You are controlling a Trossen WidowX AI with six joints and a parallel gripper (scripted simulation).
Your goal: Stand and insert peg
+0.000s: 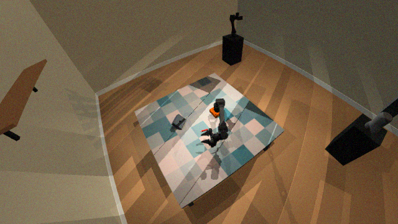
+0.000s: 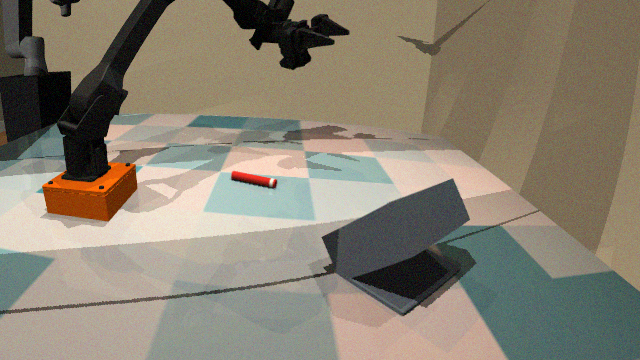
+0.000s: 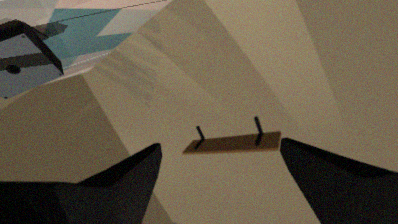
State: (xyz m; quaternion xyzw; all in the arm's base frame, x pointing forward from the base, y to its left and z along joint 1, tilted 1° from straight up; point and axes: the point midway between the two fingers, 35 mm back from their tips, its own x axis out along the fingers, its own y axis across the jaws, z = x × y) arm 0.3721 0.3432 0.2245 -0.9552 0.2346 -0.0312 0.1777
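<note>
My gripper tip is now 26 cm above the red peg, 20 cm to the left of it and 12 cm past it. The rest, counted from my gripper tip: flat dark plate 44 cm to the right, 26 cm below, 6 cm ahead; then grey sloped panel 42 cm to the right, 22 cm below, 5 cm ahead.
</note>
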